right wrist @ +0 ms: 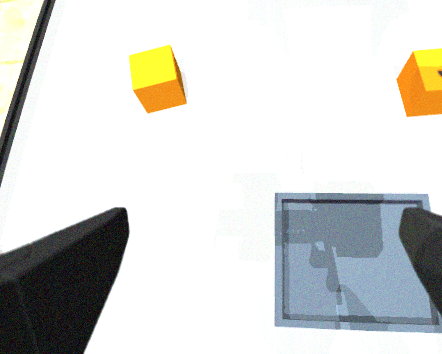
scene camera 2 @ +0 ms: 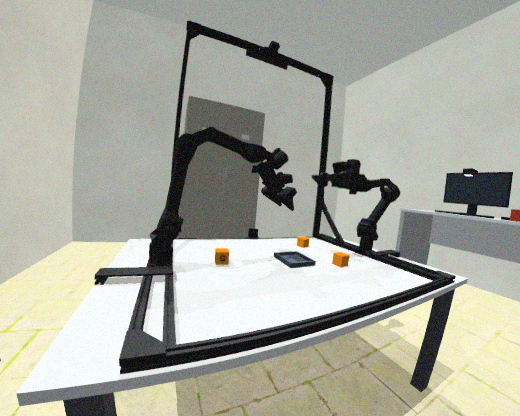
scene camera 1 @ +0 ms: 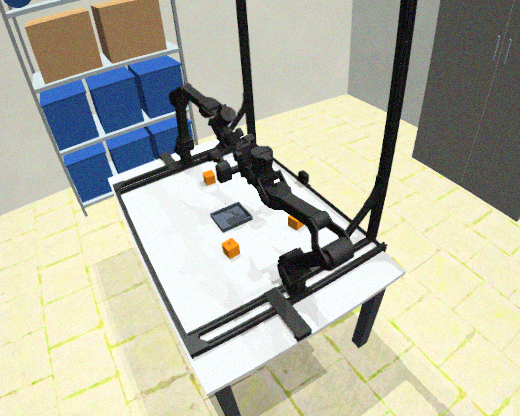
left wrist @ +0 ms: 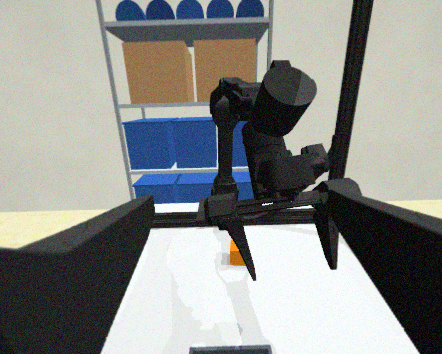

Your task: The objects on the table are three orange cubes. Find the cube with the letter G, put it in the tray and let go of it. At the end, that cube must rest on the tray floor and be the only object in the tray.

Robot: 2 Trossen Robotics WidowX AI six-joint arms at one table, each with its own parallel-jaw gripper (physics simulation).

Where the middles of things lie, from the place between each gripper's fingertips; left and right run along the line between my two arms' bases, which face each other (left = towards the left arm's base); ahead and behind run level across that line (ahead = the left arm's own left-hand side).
I see the tray (right wrist: 280, 197) 33 cm below my left hand and 8 cm to the right of it. Also, from my left hand: tray floor (right wrist: 340, 261): 34 cm below, 8 cm to the right.
My right hand is 70 mm short of the tray, 10 mm to the right of it and 190 mm above it. The rest, counted from my right hand: tray floor (70 mm ahead, 10 mm to the left, 200 mm below).
